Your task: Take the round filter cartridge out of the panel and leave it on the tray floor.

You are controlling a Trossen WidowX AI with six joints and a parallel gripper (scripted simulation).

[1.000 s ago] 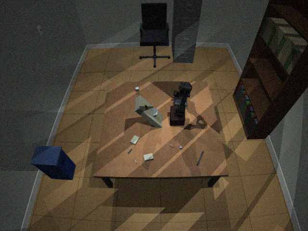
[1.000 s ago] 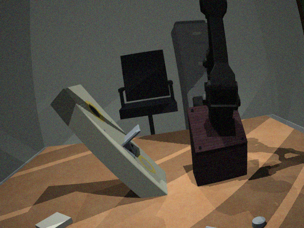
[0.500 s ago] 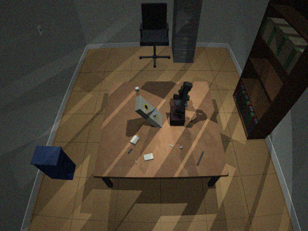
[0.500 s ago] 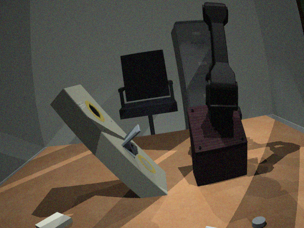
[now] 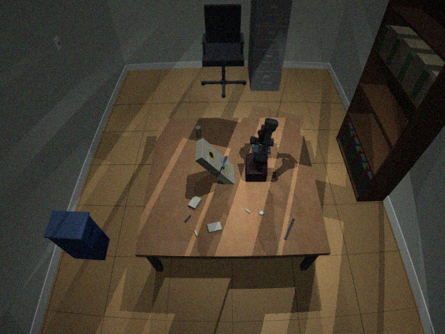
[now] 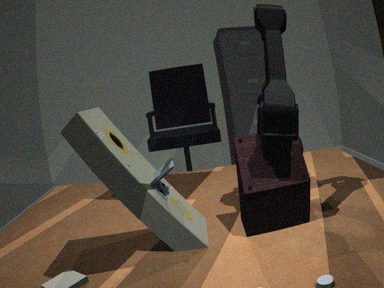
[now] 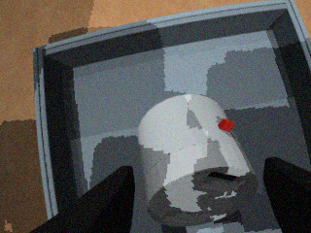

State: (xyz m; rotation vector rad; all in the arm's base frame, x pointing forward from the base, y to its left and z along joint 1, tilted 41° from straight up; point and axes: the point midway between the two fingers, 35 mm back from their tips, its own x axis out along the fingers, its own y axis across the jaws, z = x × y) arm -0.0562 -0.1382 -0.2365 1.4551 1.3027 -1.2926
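Right now the round grey filter cartridge is 1 cm to the left of my gripper tip and 1 cm below it. From my gripper tip the other things lie so: grey tray 4 cm below; then service panel 38 cm ahead, 26 cm to the left, 10 cm above.
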